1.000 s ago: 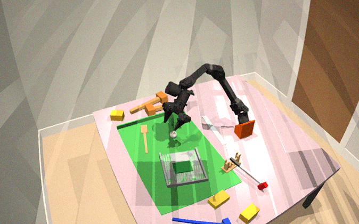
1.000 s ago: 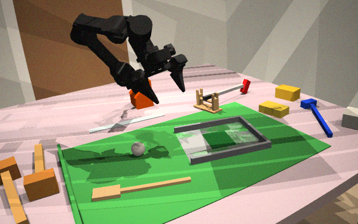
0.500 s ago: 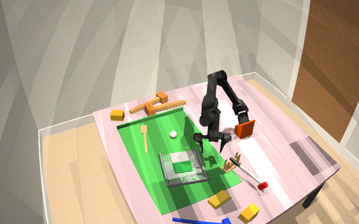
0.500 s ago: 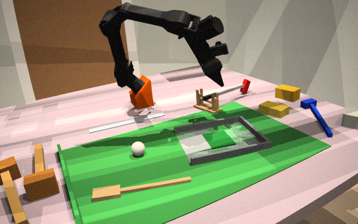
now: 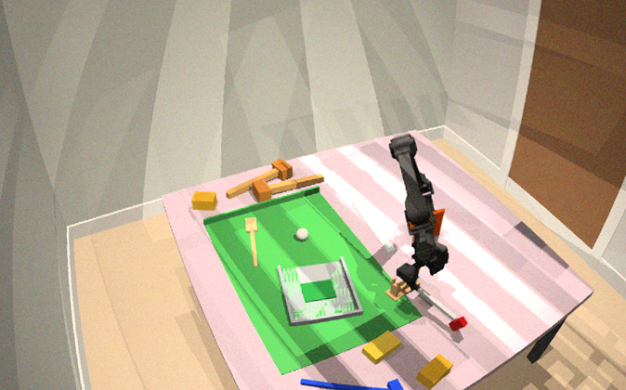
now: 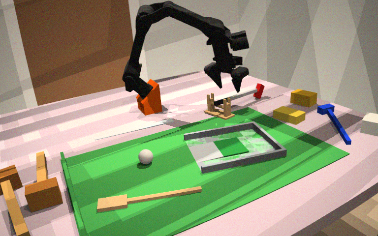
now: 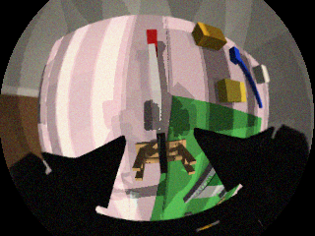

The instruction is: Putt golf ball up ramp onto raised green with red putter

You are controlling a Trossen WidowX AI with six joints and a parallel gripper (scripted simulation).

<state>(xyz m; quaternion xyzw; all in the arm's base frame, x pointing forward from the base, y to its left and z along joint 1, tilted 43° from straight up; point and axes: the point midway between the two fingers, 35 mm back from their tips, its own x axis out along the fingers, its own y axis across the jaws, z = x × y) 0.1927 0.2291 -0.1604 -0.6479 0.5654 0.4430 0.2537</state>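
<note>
The red putter is 2 cm behind my gripper tip, 7 cm to the left of it and 4 cm below it. Round my gripper tip: white golf ball: 24 cm ahead, 42 cm to the right, 6 cm below; blue hammer: 33 cm ahead, 23 cm to the left, 7 cm below; wooden rack: 2 cm ahead, 6 cm to the right, 5 cm below.
</note>
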